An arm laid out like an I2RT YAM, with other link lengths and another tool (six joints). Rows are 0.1 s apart.
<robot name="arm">
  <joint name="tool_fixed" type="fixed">
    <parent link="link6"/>
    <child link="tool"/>
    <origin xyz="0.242 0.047 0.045" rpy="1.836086 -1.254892 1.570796"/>
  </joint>
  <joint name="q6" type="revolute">
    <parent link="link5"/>
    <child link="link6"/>
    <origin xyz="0.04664 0 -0.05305"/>
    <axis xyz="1 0 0"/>
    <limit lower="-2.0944" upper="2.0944"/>
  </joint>
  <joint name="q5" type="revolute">
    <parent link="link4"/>
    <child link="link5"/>
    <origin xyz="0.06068 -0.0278 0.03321"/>
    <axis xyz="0 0 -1"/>
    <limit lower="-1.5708" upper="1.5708"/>
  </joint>
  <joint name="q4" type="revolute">
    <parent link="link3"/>
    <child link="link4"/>
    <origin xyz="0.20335 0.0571 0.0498"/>
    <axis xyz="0 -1 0"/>
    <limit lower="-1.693" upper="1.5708"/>
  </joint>
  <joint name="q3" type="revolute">
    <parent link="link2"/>
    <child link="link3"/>
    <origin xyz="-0.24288 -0.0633 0"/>
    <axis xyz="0 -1 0"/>
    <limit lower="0" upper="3.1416"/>
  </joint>
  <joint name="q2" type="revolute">
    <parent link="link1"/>
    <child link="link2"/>
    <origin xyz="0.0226 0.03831 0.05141"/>
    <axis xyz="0 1 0"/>
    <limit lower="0" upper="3.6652"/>
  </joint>
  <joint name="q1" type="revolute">
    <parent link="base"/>
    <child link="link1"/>
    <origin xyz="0 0 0.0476"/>
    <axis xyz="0 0 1"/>
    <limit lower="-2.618" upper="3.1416"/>
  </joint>
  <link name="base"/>
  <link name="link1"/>
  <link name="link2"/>
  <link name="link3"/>
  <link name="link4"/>
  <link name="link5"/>
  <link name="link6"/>
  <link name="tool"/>
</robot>
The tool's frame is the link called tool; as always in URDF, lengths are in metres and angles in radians.
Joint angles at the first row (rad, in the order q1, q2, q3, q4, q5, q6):
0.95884 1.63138 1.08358 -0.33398 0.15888 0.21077
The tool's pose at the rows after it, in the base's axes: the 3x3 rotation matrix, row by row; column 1 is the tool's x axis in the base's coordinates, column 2 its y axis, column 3 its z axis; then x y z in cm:
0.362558 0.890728 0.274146; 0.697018 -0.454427 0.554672; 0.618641 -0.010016 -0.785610; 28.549 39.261 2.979
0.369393 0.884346 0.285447; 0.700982 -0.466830 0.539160; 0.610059 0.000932 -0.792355; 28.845 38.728 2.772
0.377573 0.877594 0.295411; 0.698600 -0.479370 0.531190; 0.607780 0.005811 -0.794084; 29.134 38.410 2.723
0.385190 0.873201 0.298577; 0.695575 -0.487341 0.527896; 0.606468 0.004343 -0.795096; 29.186 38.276 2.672
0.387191 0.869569 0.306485; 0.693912 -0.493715 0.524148; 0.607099 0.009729 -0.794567; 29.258 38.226 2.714
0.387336 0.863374 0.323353; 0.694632 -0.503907 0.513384; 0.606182 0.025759 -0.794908; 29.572 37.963 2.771
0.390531 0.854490 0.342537; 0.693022 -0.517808 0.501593; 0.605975 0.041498 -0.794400; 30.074 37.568 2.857
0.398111 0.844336 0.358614; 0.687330 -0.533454 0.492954; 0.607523 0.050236 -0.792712; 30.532 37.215 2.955
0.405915 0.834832 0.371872; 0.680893 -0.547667 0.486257; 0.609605 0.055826 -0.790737; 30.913 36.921 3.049
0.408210 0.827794 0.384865; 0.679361 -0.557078 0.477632; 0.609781 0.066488 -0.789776; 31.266 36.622 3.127
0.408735 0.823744 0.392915; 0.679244 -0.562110 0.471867; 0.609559 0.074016 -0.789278; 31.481 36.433 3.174
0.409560 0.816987 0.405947; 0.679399 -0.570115 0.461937; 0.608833 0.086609 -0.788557; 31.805 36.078 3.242
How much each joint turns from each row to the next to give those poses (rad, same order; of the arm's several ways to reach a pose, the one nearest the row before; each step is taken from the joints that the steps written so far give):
0.00077 -0.00612 -0.00002 -0.00611 0.01107 0.00038
-0.00001 -0.00038 0.00000 -0.01029 0.01831 0.00305
-0.00001 0.00003 0.00002 -0.00380 0.01296 0.00800
0.00230 0.00000 0.00003 -0.00386 0.00611 0.00992
0.00689 -0.00002 -0.00005 -0.00034 0.01298 0.00803
0.00647 0.00002 0.00002 -0.00076 0.02403 0.00457
0.00116 -0.00001 -0.00001 -0.00001 0.02328 0.00421
-0.00003 -0.00002 0.00001 -0.00002 0.01829 0.00951
0.00000 0.00002 0.00000 0.00002 0.01488 0.01030
0.00001 0.00000 0.00002 -0.00002 0.01565 0.00268
0.00000 0.00001 -0.00002 0.00003 0.00992 0.00039
0.00000 -0.00152 -0.00190 0.00000 0.01640 0.00038

